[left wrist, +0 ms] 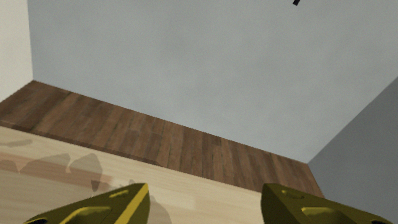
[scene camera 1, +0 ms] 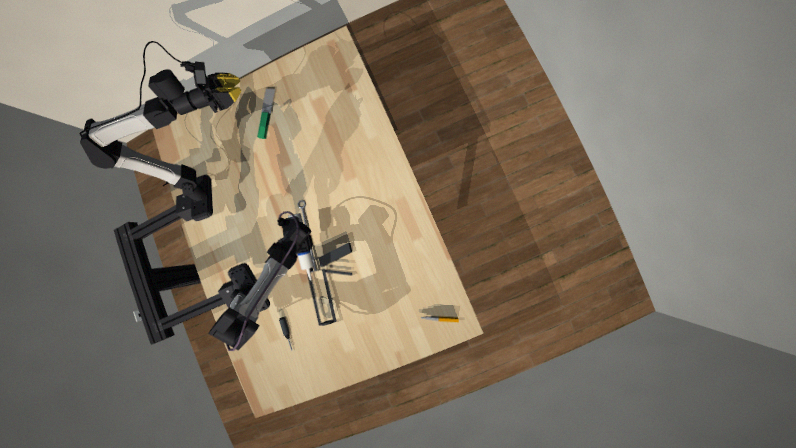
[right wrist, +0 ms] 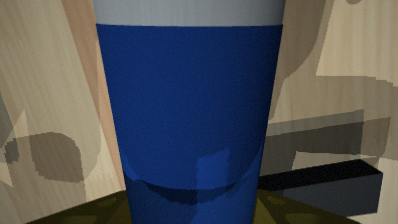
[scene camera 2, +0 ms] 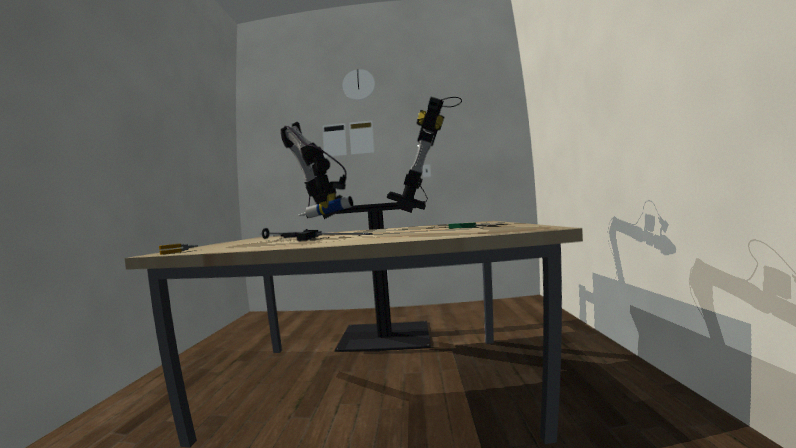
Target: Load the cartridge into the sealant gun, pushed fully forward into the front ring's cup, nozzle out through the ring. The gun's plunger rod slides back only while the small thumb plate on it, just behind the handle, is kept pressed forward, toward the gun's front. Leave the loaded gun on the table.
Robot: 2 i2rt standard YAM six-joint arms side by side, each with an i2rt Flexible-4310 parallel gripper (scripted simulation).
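Note:
I can see my left gripper (scene camera 1: pixel 240 84), which appears in the left wrist view (left wrist: pixel 205 193) too. My right gripper (right wrist: pixel 192 199) is visible as well. There is also a cartridge (right wrist: pixel 190 95), though in the left wrist view the cartridge is out of frame.

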